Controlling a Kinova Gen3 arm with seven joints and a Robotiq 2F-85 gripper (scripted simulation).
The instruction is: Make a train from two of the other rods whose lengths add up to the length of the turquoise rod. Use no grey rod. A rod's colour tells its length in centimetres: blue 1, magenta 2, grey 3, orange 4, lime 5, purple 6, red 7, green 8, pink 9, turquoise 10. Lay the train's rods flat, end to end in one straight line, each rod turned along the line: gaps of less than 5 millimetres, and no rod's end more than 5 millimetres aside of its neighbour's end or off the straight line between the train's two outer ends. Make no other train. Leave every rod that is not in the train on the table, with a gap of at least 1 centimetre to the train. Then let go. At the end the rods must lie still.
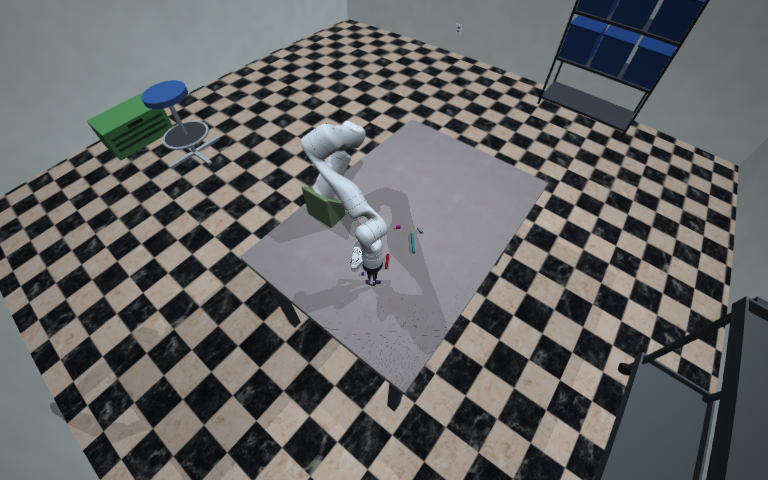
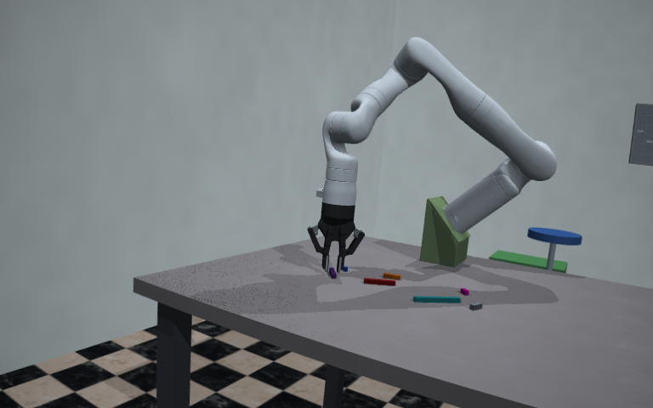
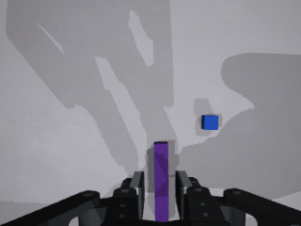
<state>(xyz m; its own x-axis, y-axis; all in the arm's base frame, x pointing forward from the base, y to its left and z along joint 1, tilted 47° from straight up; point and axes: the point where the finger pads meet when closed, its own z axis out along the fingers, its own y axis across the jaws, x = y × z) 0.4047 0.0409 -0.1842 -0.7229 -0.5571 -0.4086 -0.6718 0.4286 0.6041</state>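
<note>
The purple rod lies 2 cm below my hand. Round my hand: small blue rod (6 cm behind, 2 cm below); then red rod (3 cm behind, 11 cm to the left, 2 cm below); then orange rod (10 cm behind, 10 cm to the left, 2 cm below).
</note>
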